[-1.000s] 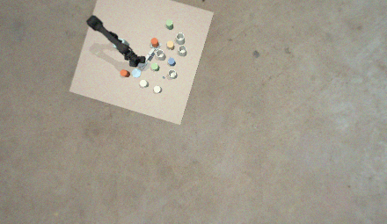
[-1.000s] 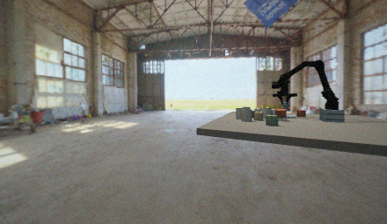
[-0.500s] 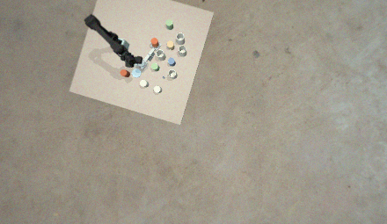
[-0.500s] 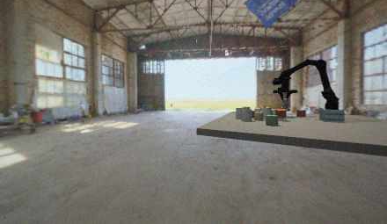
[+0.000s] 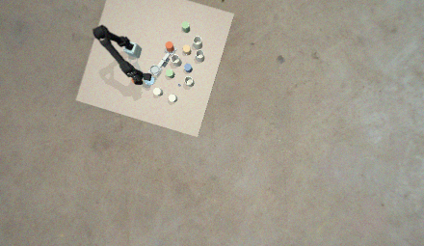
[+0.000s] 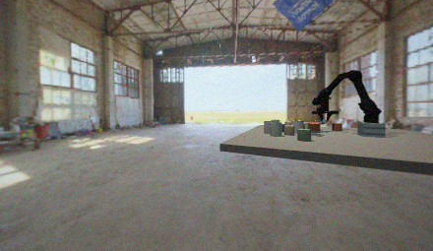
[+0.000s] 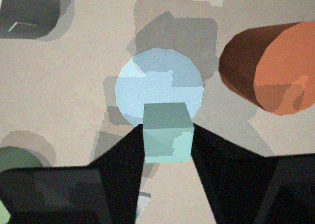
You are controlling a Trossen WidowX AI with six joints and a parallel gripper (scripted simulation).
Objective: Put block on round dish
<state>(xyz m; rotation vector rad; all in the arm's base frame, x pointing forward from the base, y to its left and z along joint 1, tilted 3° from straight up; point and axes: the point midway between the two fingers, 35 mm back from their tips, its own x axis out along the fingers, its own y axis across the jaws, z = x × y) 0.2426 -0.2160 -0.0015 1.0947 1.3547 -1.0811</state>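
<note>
The round light-blue dish lies 70 mm below my gripper tip. From my gripper tip the other things lie so: orange cup 100 mm behind, 70 mm to the right, 40 mm below; balance 230 mm to the left, 70 mm ahead, 40 mm below; pale teal block right at my gripper tip.
</note>
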